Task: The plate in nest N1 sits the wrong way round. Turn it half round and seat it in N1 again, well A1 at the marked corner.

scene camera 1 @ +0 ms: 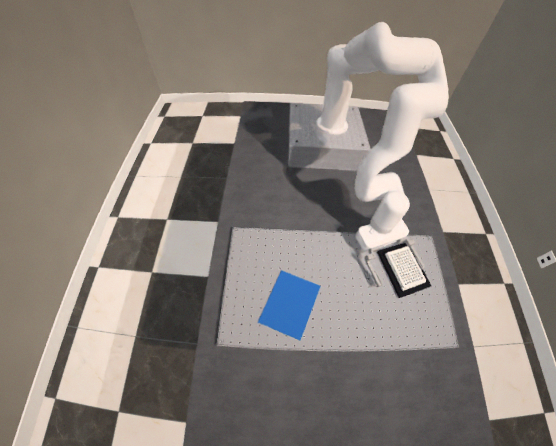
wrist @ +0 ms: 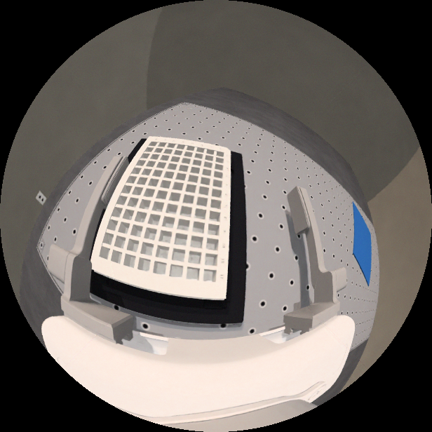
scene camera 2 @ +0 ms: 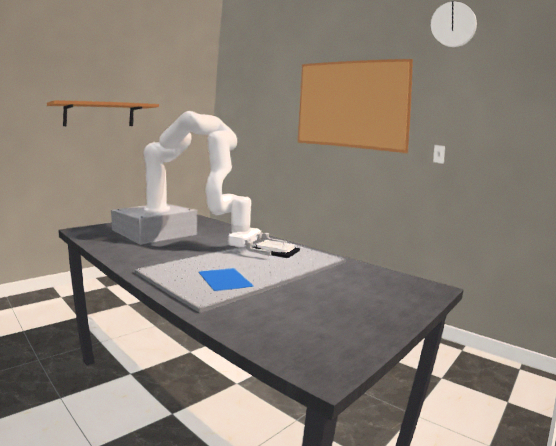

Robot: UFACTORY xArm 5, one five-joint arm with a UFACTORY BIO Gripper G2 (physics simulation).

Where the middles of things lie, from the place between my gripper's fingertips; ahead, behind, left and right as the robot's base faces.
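There's a black nest N1 (wrist: 187,309) that's 20 mm below my hand, 40 mm behind it and 10 mm to the left of it. The white well plate (scene camera 1: 402,261) is 40 mm behind my hand and 10 mm to the left of it. And you'd find the flat blue rectangle (scene camera 1: 289,306) 20 mm below my hand, 140 mm ahead of it and 320 mm to the right of it.
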